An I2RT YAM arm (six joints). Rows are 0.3 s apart.
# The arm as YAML. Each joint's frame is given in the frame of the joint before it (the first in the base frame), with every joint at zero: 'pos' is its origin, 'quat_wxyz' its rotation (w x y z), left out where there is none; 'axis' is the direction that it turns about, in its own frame. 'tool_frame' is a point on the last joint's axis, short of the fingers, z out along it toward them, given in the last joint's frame.
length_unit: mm
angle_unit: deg
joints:
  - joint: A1
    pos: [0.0, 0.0, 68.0]
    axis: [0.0, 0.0, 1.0]
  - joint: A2
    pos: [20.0, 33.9, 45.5]
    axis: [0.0, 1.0, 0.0]
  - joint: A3
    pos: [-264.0, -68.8, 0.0]
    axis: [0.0, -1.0, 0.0]
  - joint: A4
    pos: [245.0, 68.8, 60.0]
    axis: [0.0, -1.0, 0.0]
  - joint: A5
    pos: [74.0, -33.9, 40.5]
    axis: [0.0, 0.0, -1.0]
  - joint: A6
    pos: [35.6, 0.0, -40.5]
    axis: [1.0, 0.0, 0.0]
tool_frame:
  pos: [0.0, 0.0, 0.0]
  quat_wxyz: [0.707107, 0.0, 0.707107, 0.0]
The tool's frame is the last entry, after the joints.
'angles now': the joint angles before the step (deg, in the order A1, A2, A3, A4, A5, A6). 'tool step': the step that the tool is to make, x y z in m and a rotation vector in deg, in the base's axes. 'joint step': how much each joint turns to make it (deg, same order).
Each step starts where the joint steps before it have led.
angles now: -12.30, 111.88, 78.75, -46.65, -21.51, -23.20
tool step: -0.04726, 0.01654, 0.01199, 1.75, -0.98, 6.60
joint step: 0.79, -10.34, -10.79, -1.25, -2.84, -5.89
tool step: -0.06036, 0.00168, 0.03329, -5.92, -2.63, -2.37
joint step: -1.58, -16.43, -9.60, -3.07, 5.28, -0.18
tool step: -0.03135, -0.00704, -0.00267, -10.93, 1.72, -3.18
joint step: -1.76, -6.89, -6.15, -0.02, 11.07, -1.05
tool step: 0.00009, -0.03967, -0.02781, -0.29, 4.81, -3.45
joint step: -8.69, 6.77, -0.44, 2.03, 0.88, -5.53
